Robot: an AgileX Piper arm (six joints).
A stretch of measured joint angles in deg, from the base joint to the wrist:
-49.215, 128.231, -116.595, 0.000, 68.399, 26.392
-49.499, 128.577, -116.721, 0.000, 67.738, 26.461
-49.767, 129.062, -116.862, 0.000, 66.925, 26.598
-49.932, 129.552, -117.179, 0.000, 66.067, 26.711
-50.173, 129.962, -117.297, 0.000, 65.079, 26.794
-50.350, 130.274, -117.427, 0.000, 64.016, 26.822
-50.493, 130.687, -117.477, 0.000, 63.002, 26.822
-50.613, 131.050, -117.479, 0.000, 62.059, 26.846
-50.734, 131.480, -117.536, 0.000, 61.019, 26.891
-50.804, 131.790, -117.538, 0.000, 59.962, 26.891
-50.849, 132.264, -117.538, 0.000, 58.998, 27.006
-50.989, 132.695, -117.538, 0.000, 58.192, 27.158
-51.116, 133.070, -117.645, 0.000, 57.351, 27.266
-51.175, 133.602, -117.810, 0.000, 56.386, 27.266
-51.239, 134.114, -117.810, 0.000, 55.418, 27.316
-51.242, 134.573, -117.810, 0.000, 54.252, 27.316
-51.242, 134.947, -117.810, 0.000, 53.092, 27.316
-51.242, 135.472, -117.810, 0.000, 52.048, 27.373
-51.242, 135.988, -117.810, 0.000, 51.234, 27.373
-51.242, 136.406, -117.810, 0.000, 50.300, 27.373
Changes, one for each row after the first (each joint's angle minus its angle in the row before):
-0.284, 0.346, -0.126, 0.000, -0.661, 0.069
-0.268, 0.485, -0.141, 0.000, -0.813, 0.137
-0.165, 0.490, -0.317, 0.000, -0.858, 0.113
-0.241, 0.410, -0.118, 0.000, -0.988, 0.083
-0.177, 0.312, -0.130, 0.000, -1.063, 0.028
-0.143, 0.413, -0.050, 0.000, -1.014, 0.000
-0.120, 0.363, -0.002, 0.000, -0.943, 0.024
-0.121, 0.430, -0.057, 0.000, -1.040, 0.045
-0.070, 0.310, -0.002, 0.000, -1.057, 0.000
-0.045, 0.474, 0.000, 0.000, -0.964, 0.115
-0.140, 0.431, 0.000, 0.000, -0.806, 0.152
-0.127, 0.375, -0.107, 0.000, -0.841, 0.108
-0.059, 0.532, -0.165, 0.000, -0.965, 0.000
-0.064, 0.512, 0.000, 0.000, -0.968, 0.050
-0.003, 0.459, 0.000, 0.000, -1.166, 0.000
0.000, 0.374, 0.000, 0.000, -1.160, 0.000
0.000, 0.525, 0.000, 0.000, -1.044, 0.057
0.000, 0.516, 0.000, 0.000, -0.814, 0.000
0.000, 0.418, 0.000, 0.000, -0.934, 0.000

